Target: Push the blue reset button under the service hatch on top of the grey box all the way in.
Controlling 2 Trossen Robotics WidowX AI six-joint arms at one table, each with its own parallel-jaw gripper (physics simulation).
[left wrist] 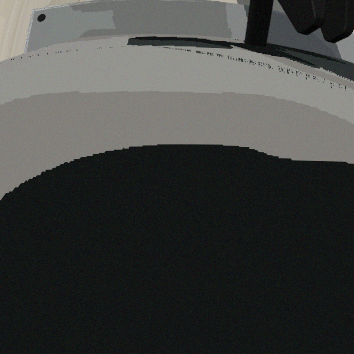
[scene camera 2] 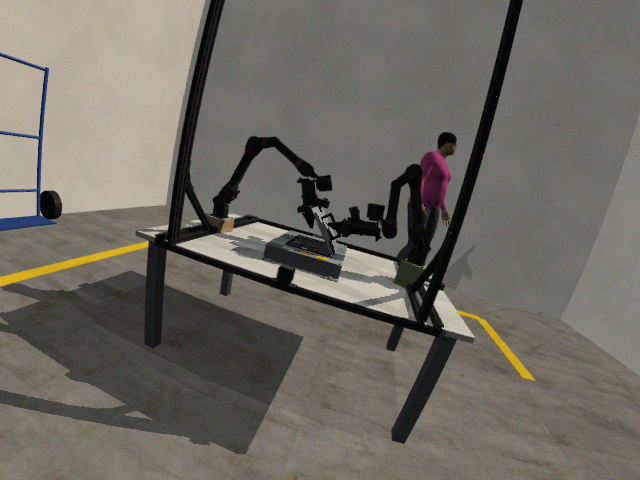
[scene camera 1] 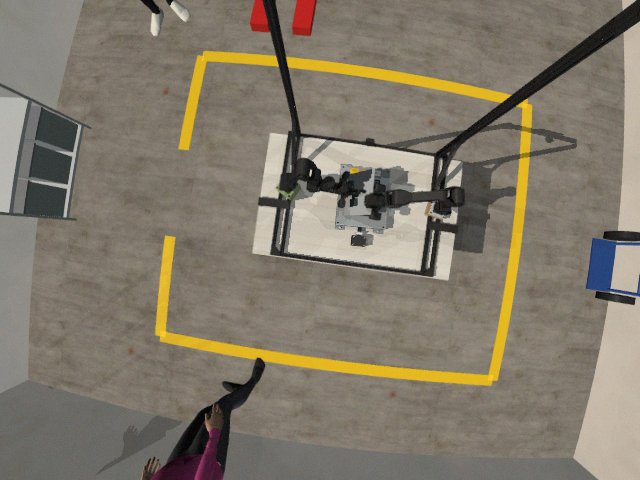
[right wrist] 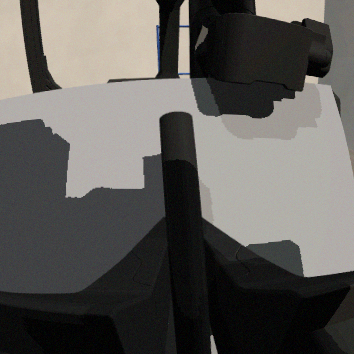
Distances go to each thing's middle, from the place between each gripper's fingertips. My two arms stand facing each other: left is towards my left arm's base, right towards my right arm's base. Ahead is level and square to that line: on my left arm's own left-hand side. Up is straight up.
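Service hatch [scene camera 1: 363, 181]: 70 mm to the right of my left hand, 40 mm behind it, 10 mm above it.
My right hand: 3 cm above the service hatch. By its middle, the hatch is nearer to my right hand than to my left hand.
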